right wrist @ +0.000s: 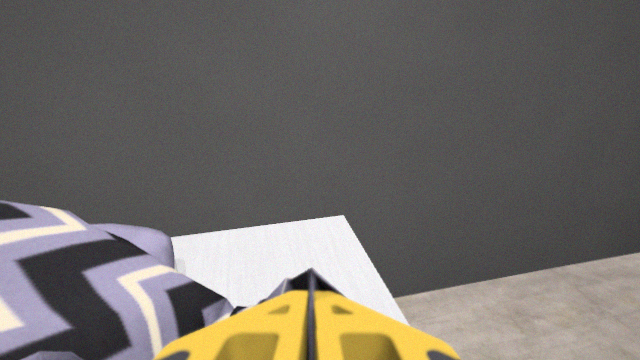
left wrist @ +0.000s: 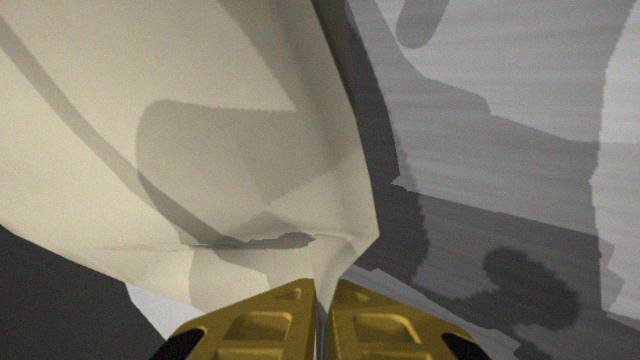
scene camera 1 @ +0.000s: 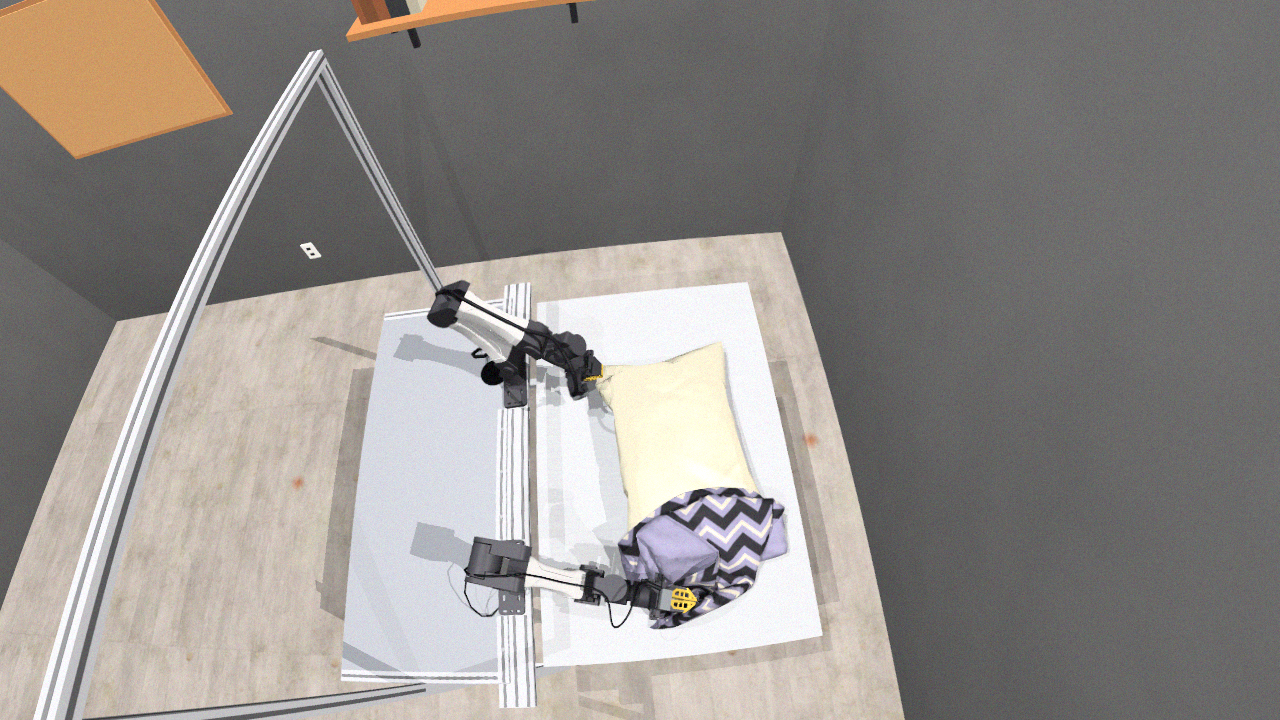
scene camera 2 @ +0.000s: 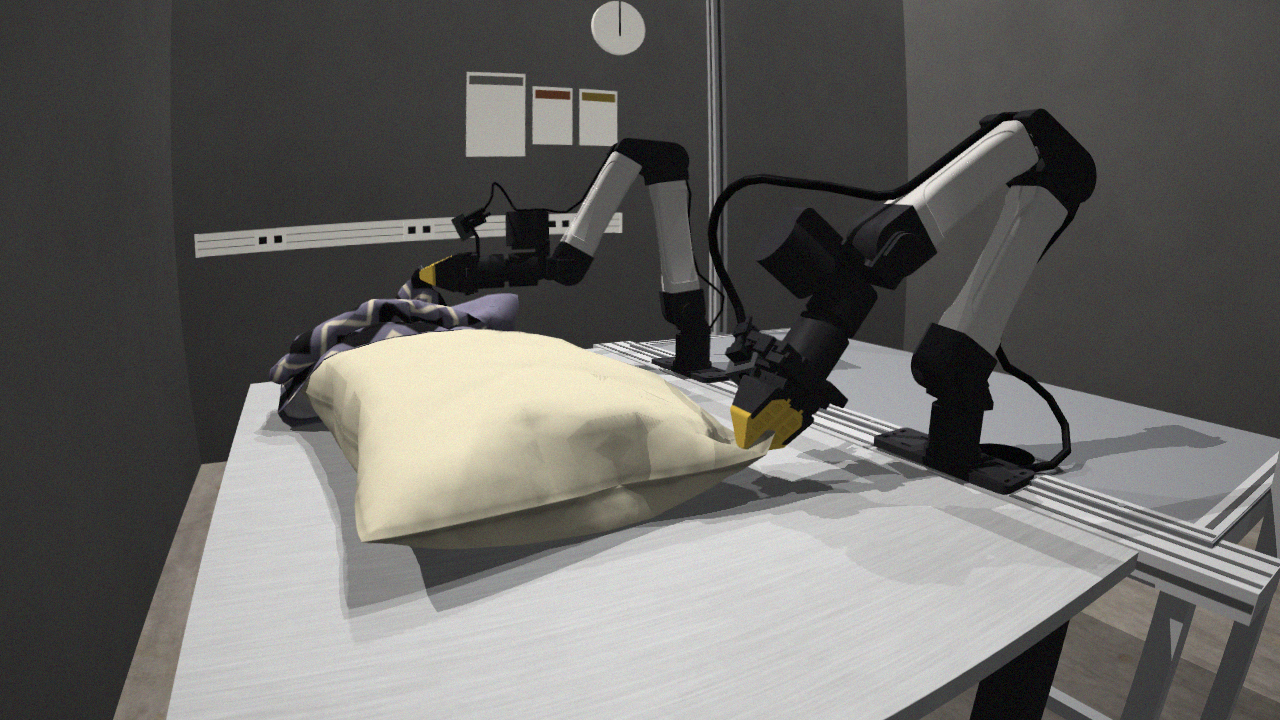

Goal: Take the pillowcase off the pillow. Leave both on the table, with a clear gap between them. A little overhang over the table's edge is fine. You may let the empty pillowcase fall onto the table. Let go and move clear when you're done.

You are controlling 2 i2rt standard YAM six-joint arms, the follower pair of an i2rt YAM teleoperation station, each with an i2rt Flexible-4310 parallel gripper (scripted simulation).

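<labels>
There's a cream pillow here, and on the cream pillow (scene camera 2: pixel 472 438) and (scene camera 1: pixel 691 358) are the same spot. There's a zigzag pillowcase too, and on the zigzag pillowcase (right wrist: pixel 76 283) is the same spot as (scene camera 1: pixel 740 545).
</labels>
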